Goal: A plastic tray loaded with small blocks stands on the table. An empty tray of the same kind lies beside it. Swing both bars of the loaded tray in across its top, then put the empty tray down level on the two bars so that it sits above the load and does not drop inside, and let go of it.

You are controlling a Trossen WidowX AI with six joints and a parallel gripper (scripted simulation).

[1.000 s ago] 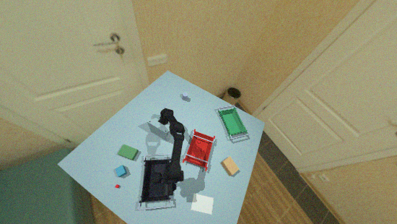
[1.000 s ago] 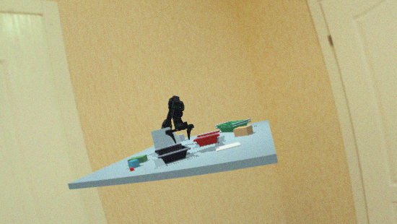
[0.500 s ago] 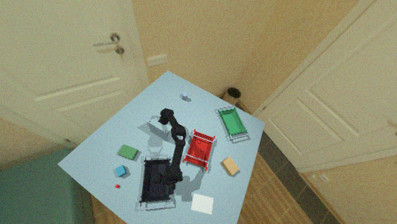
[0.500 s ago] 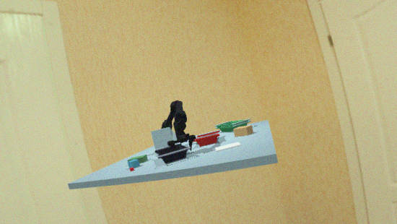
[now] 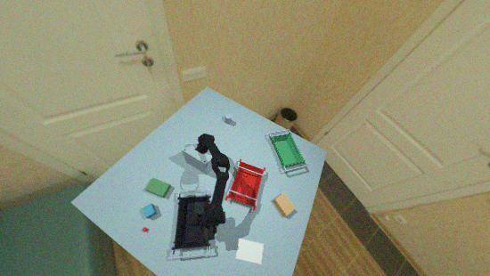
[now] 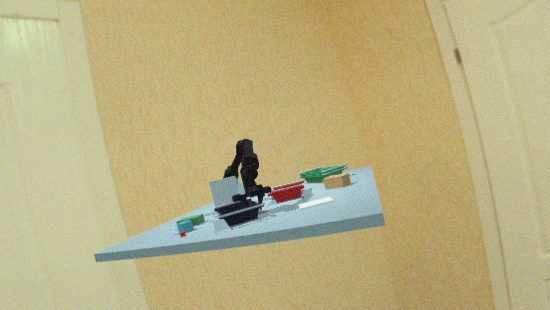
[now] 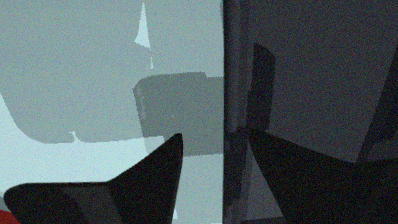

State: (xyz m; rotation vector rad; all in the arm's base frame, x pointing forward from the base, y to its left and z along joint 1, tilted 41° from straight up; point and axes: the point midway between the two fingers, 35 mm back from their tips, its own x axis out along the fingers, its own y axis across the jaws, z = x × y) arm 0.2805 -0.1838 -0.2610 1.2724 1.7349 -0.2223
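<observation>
Right now my gripper tip is 7 cm past the black tray, 5 cm to the left of it and 3 cm below it. The rest, counted from my gripper tip: white plate (30 cm ahead, 2 cm to the right, 1 cm below); tiny red cube (27 cm behind, 22 cm to the right); blue block (32 cm behind, 13 cm to the right, 1 cm above).
</observation>
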